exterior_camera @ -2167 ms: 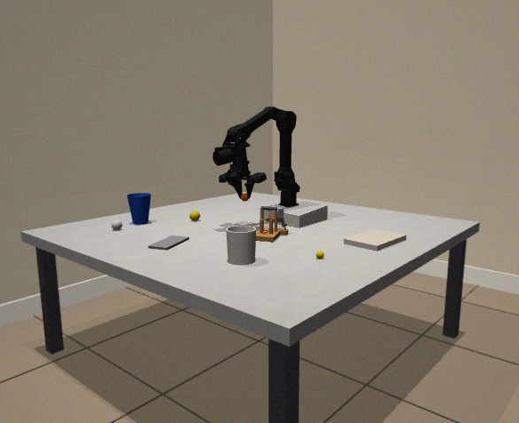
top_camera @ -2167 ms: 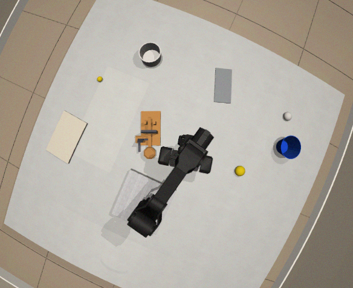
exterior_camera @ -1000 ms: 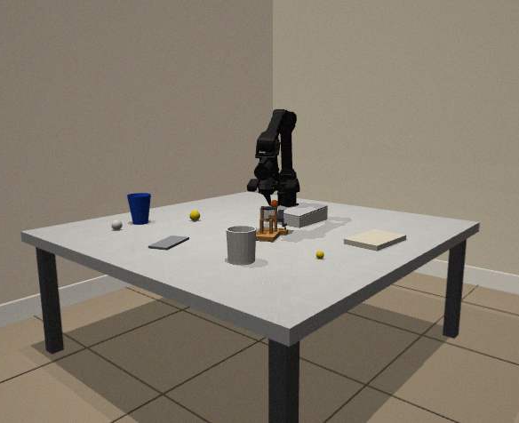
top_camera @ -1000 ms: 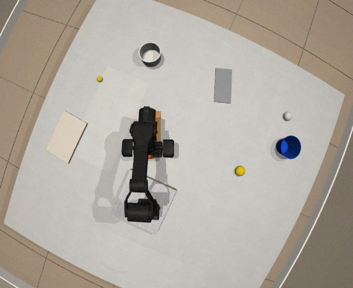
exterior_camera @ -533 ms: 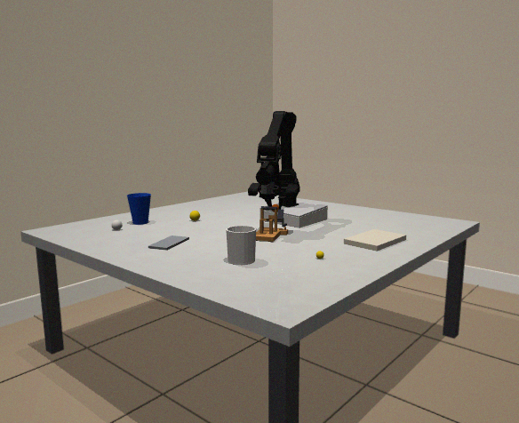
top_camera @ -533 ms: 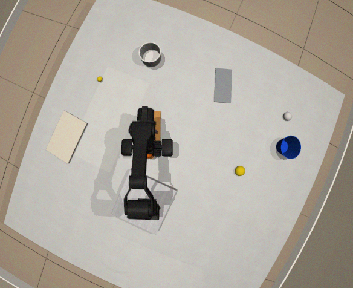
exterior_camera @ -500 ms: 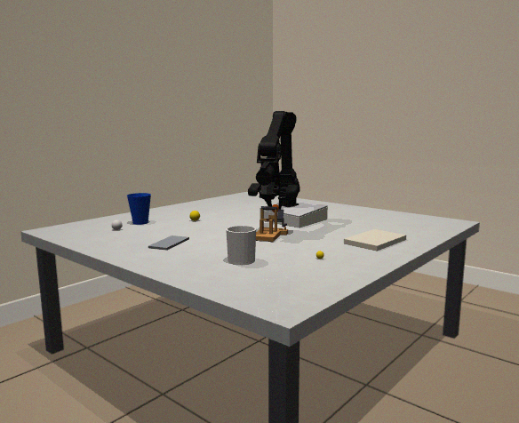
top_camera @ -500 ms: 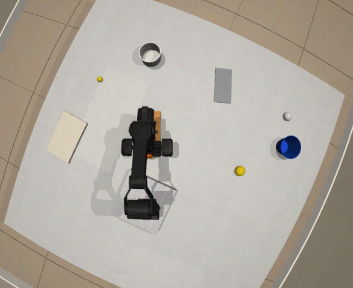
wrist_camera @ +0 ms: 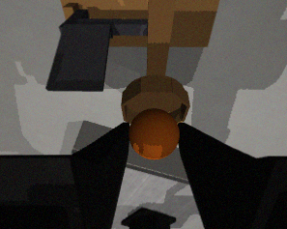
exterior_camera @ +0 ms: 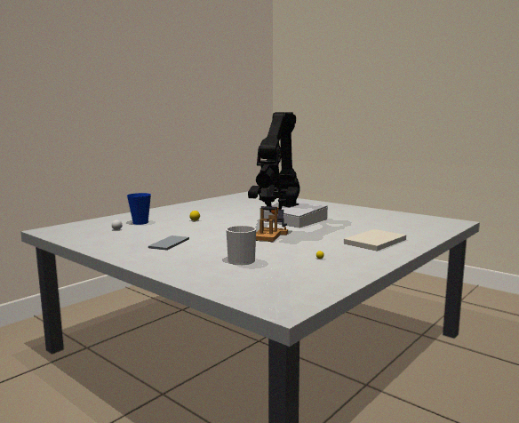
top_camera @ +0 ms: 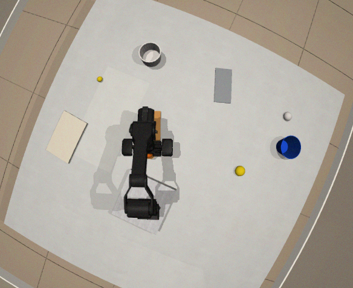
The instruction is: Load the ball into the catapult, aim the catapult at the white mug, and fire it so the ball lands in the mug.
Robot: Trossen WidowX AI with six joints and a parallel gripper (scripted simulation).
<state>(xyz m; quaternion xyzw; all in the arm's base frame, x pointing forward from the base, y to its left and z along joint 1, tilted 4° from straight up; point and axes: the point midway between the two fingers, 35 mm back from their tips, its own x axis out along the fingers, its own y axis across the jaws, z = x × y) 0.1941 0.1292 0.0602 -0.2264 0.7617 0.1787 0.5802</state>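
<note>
Right now my gripper tip is 1 cm below the orange ball. The rest, counted from my gripper tip: beige pad (15 cm behind, 35 cm to the left, 6 cm below); then larger yellow ball (15 cm ahead, 35 cm to the right, 5 cm below); then small yellow ball (14 cm ahead, 36 cm to the left, 6 cm below).
</note>
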